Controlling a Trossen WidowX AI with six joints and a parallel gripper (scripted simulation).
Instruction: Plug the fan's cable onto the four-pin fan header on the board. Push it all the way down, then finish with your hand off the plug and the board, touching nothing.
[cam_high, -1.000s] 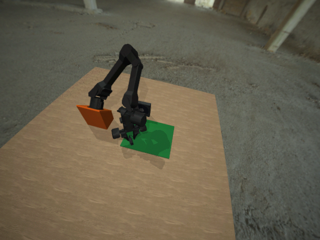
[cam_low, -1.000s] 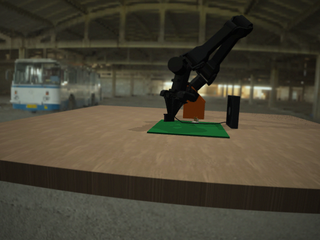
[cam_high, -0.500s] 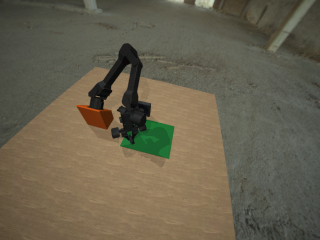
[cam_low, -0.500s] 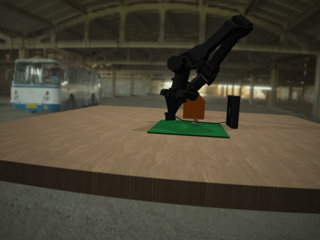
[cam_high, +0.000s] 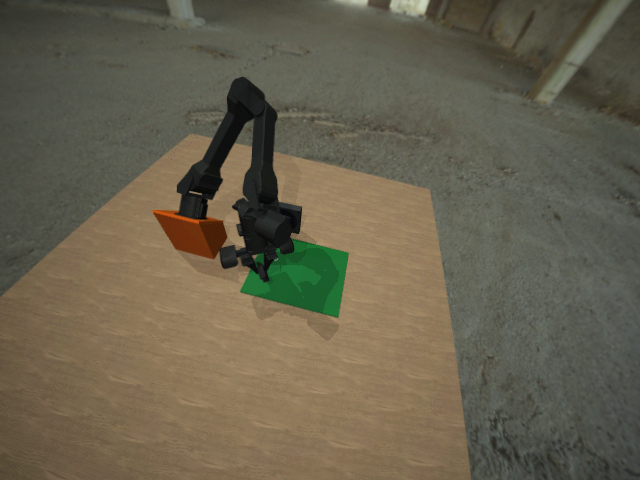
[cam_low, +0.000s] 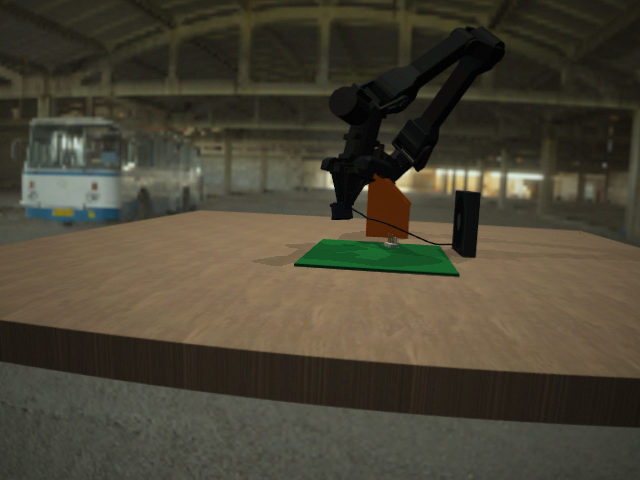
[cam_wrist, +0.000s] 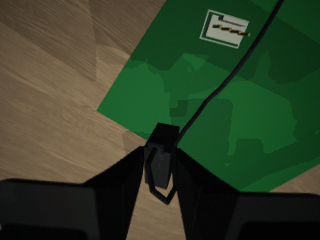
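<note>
The green board is 9 cm below my gripper tip, 9 cm ahead of it and 8 cm to the left of it. Also, from my gripper tip: black plug: 1 cm ahead; then white four-pin fan header: 10 cm to the left, 7 cm below, 1 cm behind; then black fan: 23 cm to the left, 1 cm below, 1 cm behind.
</note>
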